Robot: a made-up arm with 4 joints. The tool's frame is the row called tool. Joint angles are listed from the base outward. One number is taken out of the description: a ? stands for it. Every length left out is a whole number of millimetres.
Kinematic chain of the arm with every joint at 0, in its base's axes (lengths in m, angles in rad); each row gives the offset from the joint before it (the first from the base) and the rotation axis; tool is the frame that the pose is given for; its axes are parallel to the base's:
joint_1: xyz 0 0.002 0.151 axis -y
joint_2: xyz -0.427 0 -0.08 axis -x
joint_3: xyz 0 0.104 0.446 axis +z
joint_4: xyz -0.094 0.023 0 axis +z
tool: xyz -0.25 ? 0
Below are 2 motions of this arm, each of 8 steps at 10 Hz.
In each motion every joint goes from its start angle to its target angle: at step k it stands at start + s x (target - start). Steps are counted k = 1, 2, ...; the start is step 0. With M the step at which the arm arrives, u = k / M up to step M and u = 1 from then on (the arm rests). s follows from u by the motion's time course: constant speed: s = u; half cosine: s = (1 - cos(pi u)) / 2; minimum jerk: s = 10 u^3 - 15 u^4 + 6 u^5.
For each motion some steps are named. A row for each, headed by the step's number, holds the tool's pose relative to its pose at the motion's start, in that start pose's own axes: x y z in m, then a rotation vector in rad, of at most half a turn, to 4 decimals.
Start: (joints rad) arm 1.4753 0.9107 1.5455 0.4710
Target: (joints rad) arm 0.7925 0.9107 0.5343 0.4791
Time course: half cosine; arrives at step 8
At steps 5, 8:
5: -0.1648 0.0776 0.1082 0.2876 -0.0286 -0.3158
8: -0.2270 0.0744 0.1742 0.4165 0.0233 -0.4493

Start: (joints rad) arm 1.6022 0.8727 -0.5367 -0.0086
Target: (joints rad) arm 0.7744 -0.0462 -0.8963 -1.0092
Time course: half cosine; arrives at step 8
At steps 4, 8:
4: 0.3309 -0.1070 0.2854 0.0281 0.5647 -0.4117
8: 0.8606 -0.0260 0.3341 -0.4588 1.1118 -0.8567

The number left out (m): -0.095
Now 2 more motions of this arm.
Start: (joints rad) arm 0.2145 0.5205 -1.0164 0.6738
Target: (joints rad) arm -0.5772 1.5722 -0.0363 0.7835
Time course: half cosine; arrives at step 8
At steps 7, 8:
7: 0.2931 0.0165 0.2546 -0.9675 0.6421 1.6177
8: 0.3052 0.0246 0.2571 -0.9993 0.6797 1.6837

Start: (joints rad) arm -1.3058 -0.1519 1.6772 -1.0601
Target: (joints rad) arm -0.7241 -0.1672 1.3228 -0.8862
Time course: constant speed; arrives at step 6
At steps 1, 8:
1: -0.0363 0.0201 -0.0596 -0.0522 -0.0804 -0.0153
8: -0.1338 0.0593 -0.4143 -0.2759 -0.5039 -0.0831

